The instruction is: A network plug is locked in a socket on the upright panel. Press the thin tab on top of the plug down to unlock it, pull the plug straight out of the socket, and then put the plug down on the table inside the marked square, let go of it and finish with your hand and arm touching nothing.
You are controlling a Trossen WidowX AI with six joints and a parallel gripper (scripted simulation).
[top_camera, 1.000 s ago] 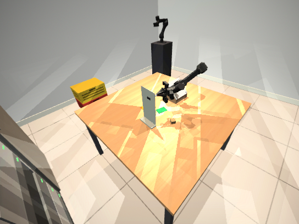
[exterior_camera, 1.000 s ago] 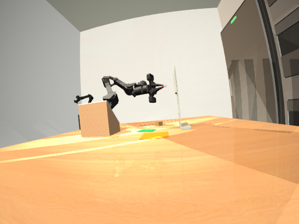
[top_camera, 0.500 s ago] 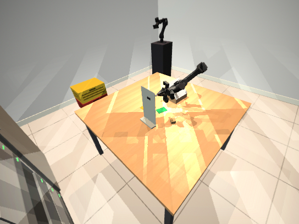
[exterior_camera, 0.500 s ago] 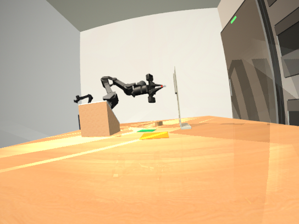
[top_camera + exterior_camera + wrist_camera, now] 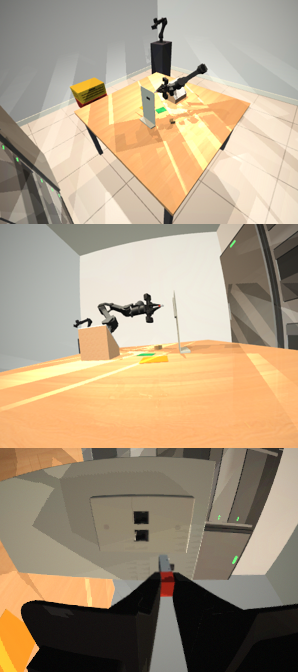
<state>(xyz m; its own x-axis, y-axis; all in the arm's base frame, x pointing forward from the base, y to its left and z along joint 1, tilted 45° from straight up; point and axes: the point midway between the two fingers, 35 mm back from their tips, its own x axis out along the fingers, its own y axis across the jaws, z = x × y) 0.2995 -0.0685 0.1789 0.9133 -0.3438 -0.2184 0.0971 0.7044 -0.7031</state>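
My gripper tip is 60 mm past the orange marked square, 180 mm to the left of it and 280 mm above it. From my gripper tip the other things lie so: red-and-grey plug: 10 mm ahead; then green board: 110 mm behind, 40 mm to the right, 280 mm below; then white upright panel: 100 mm ahead, 10 mm to the right, 130 mm below.
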